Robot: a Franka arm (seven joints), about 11 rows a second.
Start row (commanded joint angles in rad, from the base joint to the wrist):
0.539, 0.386, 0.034, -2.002, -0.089, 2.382, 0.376
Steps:
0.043, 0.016, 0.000, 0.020, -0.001, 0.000, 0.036
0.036, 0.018, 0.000, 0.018, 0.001, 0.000, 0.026
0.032, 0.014, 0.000, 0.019, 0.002, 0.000, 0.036
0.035, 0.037, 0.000, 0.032, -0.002, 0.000, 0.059
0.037, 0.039, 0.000, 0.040, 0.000, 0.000, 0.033
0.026, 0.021, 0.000, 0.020, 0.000, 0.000, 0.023
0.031, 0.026, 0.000, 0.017, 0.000, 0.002, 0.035
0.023, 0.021, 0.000, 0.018, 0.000, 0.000, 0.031
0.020, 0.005, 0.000, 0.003, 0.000, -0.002, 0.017
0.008, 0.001, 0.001, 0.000, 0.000, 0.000, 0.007
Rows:
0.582, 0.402, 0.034, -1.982, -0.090, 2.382, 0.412
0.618, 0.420, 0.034, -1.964, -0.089, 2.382, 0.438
0.650, 0.434, 0.034, -1.945, -0.087, 2.382, 0.474
0.685, 0.471, 0.034, -1.913, -0.089, 2.382, 0.533
0.722, 0.510, 0.034, -1.873, -0.089, 2.382, 0.566
0.748, 0.531, 0.034, -1.853, -0.089, 2.382, 0.589
0.779, 0.557, 0.034, -1.836, -0.089, 2.384, 0.624
0.802, 0.578, 0.034, -1.818, -0.089, 2.384, 0.655
0.822, 0.583, 0.034, -1.815, -0.089, 2.382, 0.672
0.830, 0.584, 0.035, -1.815, -0.089, 2.382, 0.679

